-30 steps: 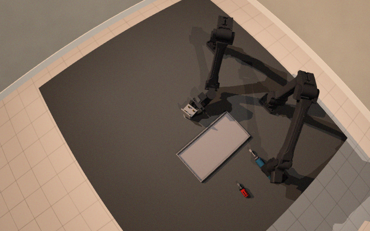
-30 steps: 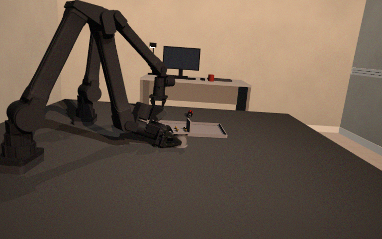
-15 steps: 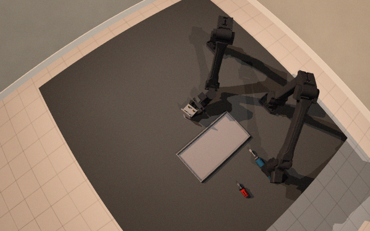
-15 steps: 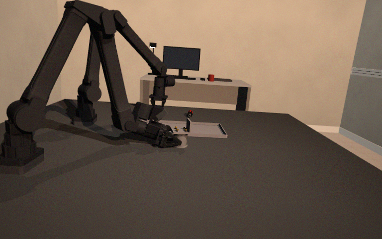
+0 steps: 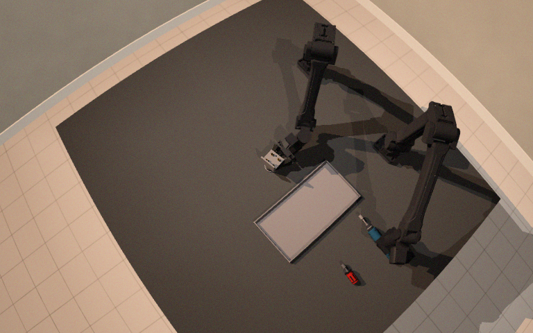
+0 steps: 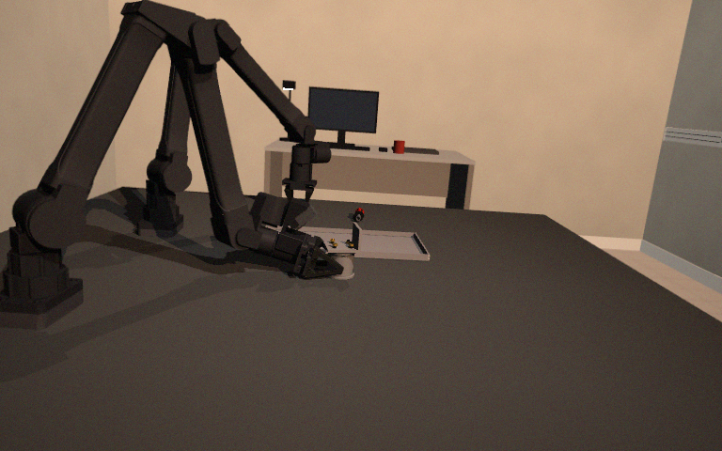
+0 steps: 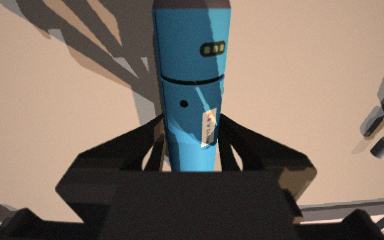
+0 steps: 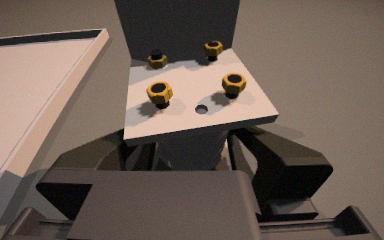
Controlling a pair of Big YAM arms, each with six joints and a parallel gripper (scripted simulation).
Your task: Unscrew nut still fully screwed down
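The joint module lies 10 mm above my right hand. From my right hand the other things lie so: shallow grey tray 250 mm to the left, 20 mm below; nut 50 mm above, 20 mm to the left, 20 mm ahead; grey bracket 50 mm above.
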